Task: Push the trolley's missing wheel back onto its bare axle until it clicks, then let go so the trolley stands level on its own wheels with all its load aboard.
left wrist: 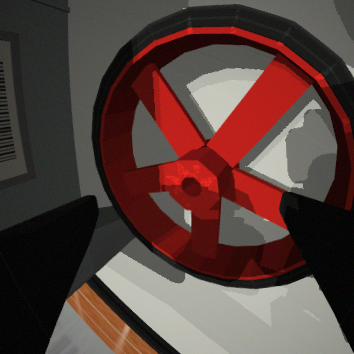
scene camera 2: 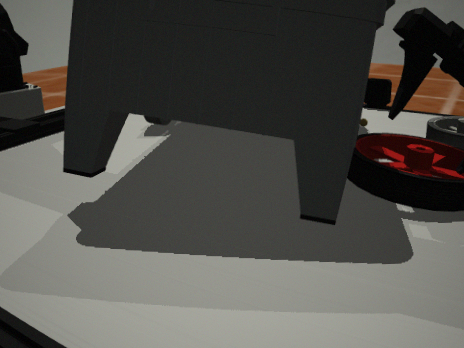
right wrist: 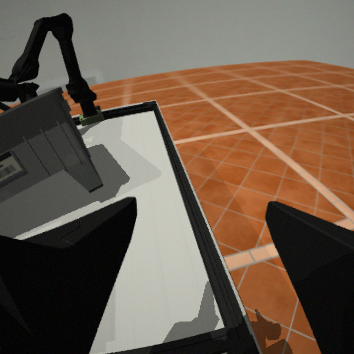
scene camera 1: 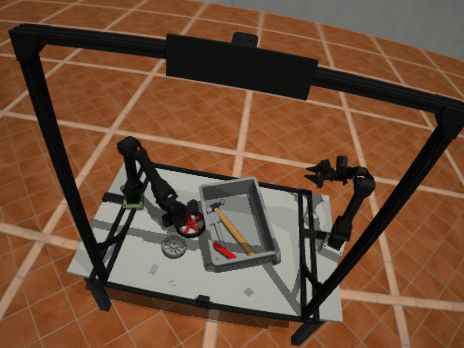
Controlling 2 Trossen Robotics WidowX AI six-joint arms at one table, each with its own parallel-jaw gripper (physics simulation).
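Frame: origin at the left arm's base, x up, y right, z ahead, level; metres.
Where they show: left gripper, between the fingertips: (left wrist: 190, 202) (scene camera 2: 425, 145) (scene camera 1: 189, 219); right gripper, between the fingertips: (right wrist: 201, 207) (scene camera 1: 305, 172); left arm's base, origin of its link: (right wrist: 89, 114) (scene camera 1: 133, 199); right arm's base, origin of its link: (scene camera 2: 9, 89) (scene camera 1: 334, 243).
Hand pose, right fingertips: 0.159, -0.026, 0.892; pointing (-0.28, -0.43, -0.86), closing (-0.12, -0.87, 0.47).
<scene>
Things, the pixels of their top centre, and the offset from my right fingertips, as dx, dy, dz. "spot": a spot on its surface instead.
- grey tub trolley, a spot on its surface: (scene camera 2: 224, 69) spot: -0.058, +0.074, -0.438
- hammer, centre of its top: (scene camera 1: 234, 224) -0.083, +0.258, -0.412
- red bar, centre of its top: (scene camera 1: 224, 250) -0.115, +0.372, -0.468
- red-spoked wheel, centre of its top: (left wrist: 185, 186) (scene camera 2: 419, 147) (scene camera 1: 190, 221) -0.145, +0.183, -0.608
- grey spoked wheel, centre of its top: (scene camera 1: 174, 244) -0.143, +0.311, -0.689
The grey tub trolley (scene camera 1: 229, 183) (scene camera 2: 224, 69) (right wrist: 42, 140) stands mid-table and looks tilted in the right wrist view. Its wall with a barcode label shows in the left wrist view (left wrist: 42, 105). It carries a hammer (scene camera 1: 230, 224), a metal tool (scene camera 1: 218, 231) and a red bar (scene camera 1: 224, 250). The red-spoked wheel (scene camera 1: 192, 226) (scene camera 2: 375, 179) (left wrist: 260, 105) lies flat on the table against the trolley's left side. My left gripper (scene camera 1: 187, 215) (left wrist: 190, 202) is open, close above that wheel, fingers spread across it. My right gripper (scene camera 1: 308, 173) (right wrist: 201, 207) is open and empty, high over the table's far right edge.
A grey spoked wheel (scene camera 1: 174, 246) lies flat in front of the red one. Small bits (scene camera 1: 153, 268) (scene camera 1: 248, 291) lie near the table's front edge. Black frame posts (scene camera 1: 304, 242) stand at the table's right and left.
</scene>
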